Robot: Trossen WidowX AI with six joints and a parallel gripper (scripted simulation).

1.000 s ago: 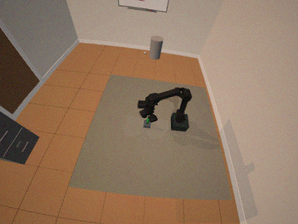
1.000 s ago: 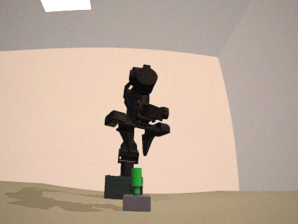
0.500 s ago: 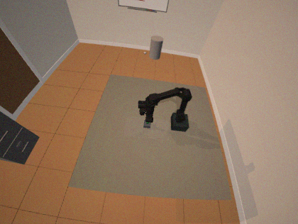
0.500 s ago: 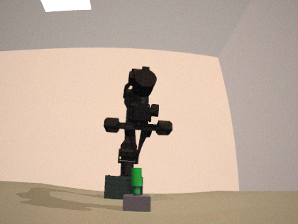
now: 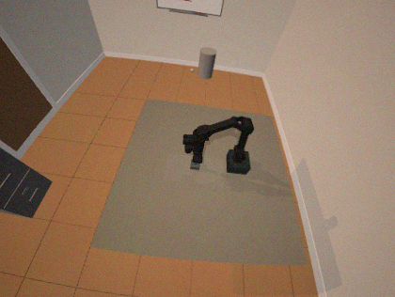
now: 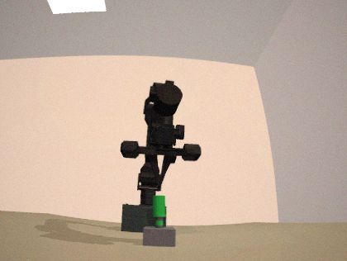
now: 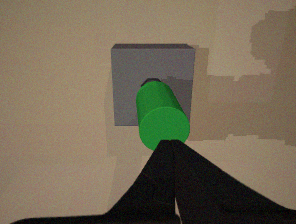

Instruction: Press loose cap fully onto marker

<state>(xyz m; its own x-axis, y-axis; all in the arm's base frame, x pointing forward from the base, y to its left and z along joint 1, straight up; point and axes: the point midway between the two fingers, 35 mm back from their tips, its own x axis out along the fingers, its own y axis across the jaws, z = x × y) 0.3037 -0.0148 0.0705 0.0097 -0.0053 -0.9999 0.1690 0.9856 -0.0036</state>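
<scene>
Right now my gripper tip is 5 cm above the green cap. The rest, counted from my gripper tip: grey holder block 11 cm below.
</scene>
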